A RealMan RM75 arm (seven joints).
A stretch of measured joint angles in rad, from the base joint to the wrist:
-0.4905, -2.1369, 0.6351, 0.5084, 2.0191, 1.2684, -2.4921
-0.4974, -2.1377, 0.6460, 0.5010, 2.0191, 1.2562, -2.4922
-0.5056, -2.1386, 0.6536, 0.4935, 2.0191, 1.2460, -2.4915
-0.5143, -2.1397, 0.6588, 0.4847, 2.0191, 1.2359, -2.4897
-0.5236, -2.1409, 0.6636, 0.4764, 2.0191, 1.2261, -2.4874
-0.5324, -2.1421, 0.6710, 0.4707, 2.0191, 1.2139, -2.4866
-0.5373, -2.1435, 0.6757, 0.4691, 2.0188, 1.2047, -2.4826
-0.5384, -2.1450, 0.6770, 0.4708, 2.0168, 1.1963, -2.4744
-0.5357, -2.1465, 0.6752, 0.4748, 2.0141, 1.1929, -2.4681
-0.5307, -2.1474, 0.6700, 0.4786, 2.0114, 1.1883, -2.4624
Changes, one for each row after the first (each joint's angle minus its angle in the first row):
-0.0069, -0.0008, 0.0109, -0.0074, 0.0000, -0.0122, -0.0001
-0.0151, -0.0017, 0.0185, -0.0149, 0.0000, -0.0224, 0.0006
-0.0238, -0.0028, 0.0237, -0.0237, 0.0000, -0.0325, 0.0024
-0.0331, -0.0040, 0.0285, -0.0320, 0.0000, -0.0423, 0.0047
-0.0419, -0.0052, 0.0359, -0.0377, 0.0000, -0.0545, 0.0055
-0.0468, -0.0066, 0.0406, -0.0393, -0.0003, -0.0637, 0.0095
-0.0479, -0.0081, 0.0419, -0.0376, -0.0023, -0.0721, 0.0177
-0.0452, -0.0096, 0.0401, -0.0336, -0.0050, -0.0755, 0.0240
-0.0402, -0.0105, 0.0349, -0.0298, -0.0077, -0.0801, 0.0297

